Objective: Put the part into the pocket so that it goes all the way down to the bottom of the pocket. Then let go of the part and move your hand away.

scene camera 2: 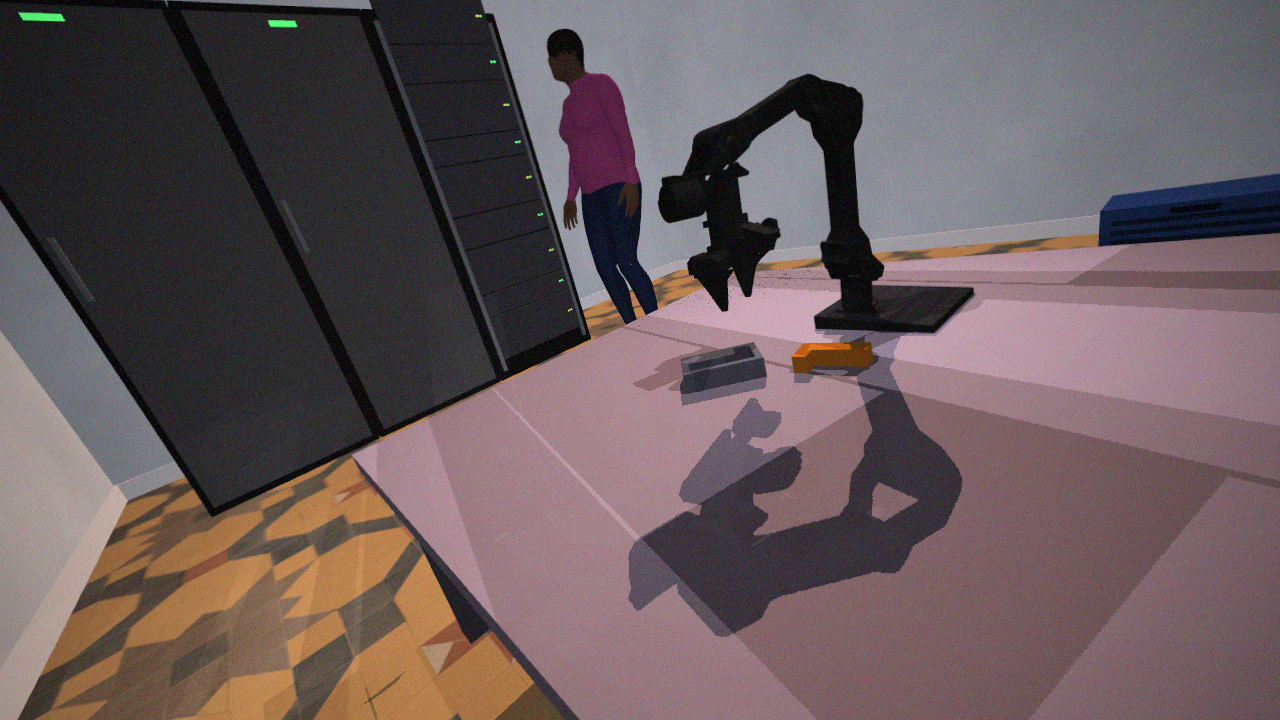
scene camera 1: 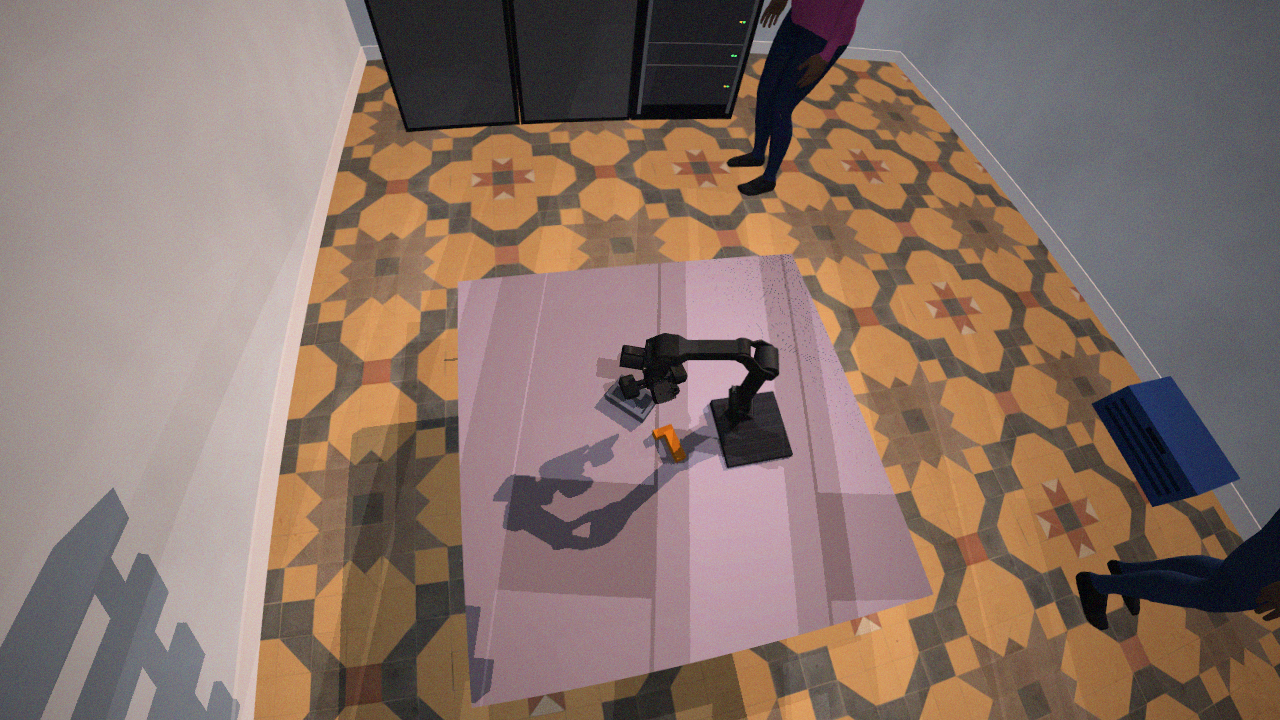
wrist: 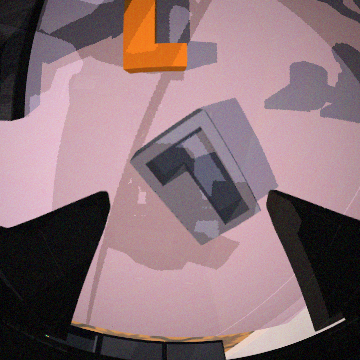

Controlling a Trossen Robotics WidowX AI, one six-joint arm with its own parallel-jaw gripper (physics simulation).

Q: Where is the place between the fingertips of my gripper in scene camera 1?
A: At 648, 392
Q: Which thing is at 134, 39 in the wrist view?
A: An orange L-shaped block.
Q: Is my gripper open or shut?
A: Open.
